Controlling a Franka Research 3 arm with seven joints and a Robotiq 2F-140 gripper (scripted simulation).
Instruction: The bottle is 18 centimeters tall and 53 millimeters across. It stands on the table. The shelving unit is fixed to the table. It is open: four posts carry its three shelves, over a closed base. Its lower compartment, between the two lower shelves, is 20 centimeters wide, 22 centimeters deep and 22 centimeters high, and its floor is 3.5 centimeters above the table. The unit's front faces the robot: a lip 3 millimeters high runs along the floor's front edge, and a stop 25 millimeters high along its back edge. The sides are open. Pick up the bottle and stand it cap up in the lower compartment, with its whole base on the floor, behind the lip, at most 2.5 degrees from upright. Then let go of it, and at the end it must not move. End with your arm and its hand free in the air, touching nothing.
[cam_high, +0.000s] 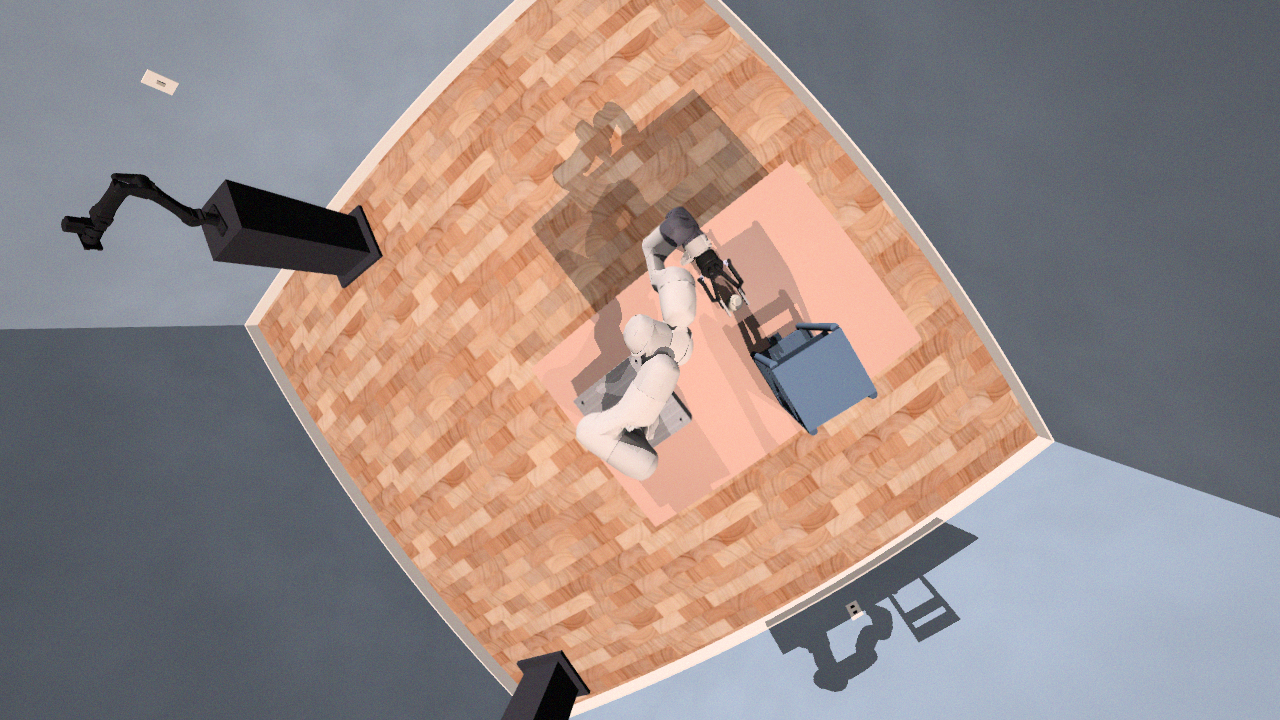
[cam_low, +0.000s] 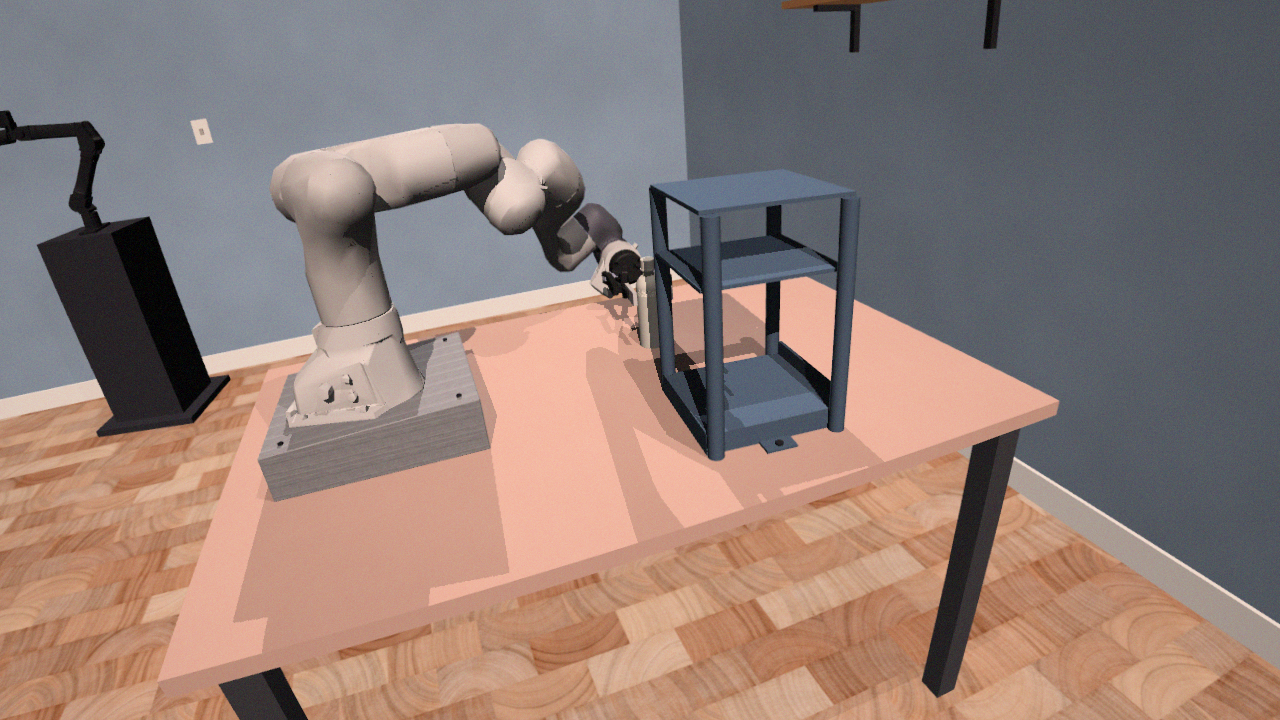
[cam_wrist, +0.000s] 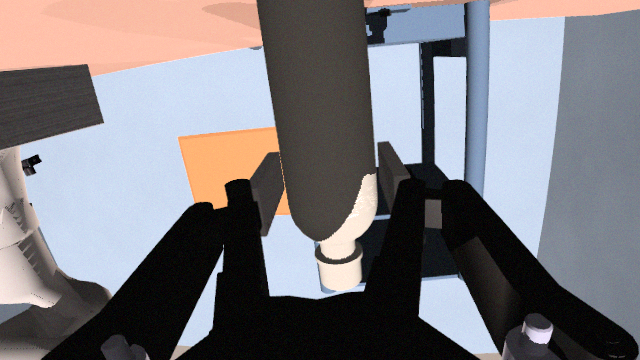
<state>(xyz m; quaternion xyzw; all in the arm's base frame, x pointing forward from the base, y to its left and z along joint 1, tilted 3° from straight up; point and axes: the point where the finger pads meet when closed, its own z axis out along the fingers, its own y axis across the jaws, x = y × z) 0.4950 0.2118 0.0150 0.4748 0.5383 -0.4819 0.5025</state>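
Now: the bottle right at my hand. From my hand the other things lie so: shelving unit (310 mm to the right, 100 mm ahead, 70 mm above).
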